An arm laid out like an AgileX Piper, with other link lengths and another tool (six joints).
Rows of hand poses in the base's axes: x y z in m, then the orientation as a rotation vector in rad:
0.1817, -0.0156, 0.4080, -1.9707, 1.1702, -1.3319
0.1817, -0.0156, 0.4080, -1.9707, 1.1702, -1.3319
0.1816, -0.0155, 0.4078, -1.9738, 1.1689, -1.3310
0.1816, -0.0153, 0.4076, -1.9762, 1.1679, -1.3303
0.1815, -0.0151, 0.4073, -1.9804, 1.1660, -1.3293
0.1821, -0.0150, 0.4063, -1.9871, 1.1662, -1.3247
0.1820, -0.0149, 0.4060, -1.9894, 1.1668, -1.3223
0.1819, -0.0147, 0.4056, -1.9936, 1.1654, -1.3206
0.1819, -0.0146, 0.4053, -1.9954, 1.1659, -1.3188
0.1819, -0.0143, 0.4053, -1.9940, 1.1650, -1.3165
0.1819, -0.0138, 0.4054, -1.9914, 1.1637, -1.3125
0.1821, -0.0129, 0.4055, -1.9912, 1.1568, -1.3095
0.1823, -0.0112, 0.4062, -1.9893, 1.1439, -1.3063
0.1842, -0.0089, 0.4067, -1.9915, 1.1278, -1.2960
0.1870, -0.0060, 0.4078, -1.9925, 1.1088, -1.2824
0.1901, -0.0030, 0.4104, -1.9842, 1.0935, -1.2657
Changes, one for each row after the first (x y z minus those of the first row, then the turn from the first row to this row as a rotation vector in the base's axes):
0.0000, 0.0000, 0.0000, 0.0000, 0.0000, 0.0000
-0.0001, 0.0001, -0.0002, -0.0015, 0.0018, 0.0013
-0.0001, 0.0003, -0.0004, -0.0027, 0.0032, 0.0023
-0.0002, 0.0005, -0.0007, -0.0049, 0.0056, 0.0040
0.0004, 0.0006, -0.0017, -0.0063, 0.0114, 0.0057
0.0003, 0.0007, -0.0020, -0.0062, 0.0139, 0.0062
0.0002, 0.0009, -0.0024, -0.0079, 0.0166, 0.0078
0.0002, 0.0010, -0.0027, -0.0079, 0.0186, 0.0082
0.0002, 0.0013, -0.0027, -0.0057, 0.0182, 0.0097
0.0002, 0.0018, -0.0026, -0.0017, 0.0175, 0.0121
0.0004, 0.0027, -0.0025, -0.0004, 0.0161, 0.0182
0.0006, 0.0044, -0.0018, 0.0016, 0.0118, 0.0286
0.0025, 0.0067, -0.0013, 0.0050, 0.0114, 0.0440
0.0053, 0.0096, -0.0002, 0.0108, 0.0106, 0.0628
0.0084, 0.0126, 0.0024, 0.0248, 0.0063, 0.0802

